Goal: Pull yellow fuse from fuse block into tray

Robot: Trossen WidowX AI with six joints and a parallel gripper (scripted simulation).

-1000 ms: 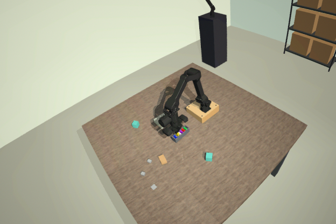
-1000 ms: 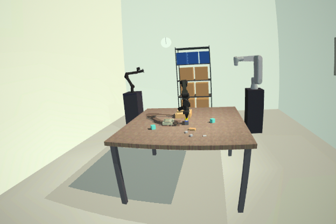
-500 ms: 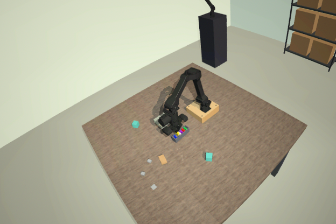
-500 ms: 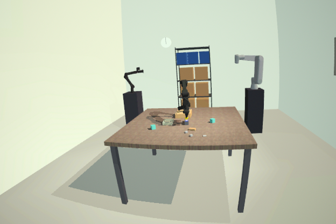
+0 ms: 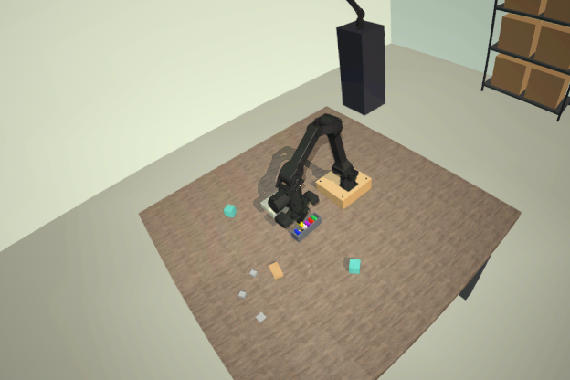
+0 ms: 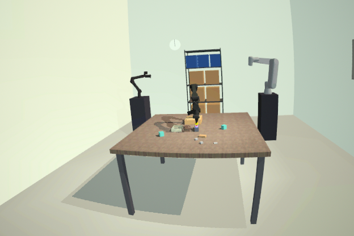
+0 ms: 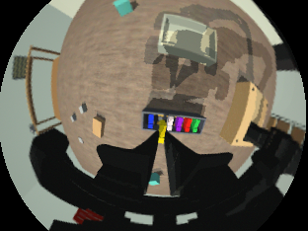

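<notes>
My gripper tip is now 210 mm to the left of the cream tray, 70 mm above it and 30 mm past it. From my gripper tip the other things lie so: yellow fuse: 10 mm below.
</notes>
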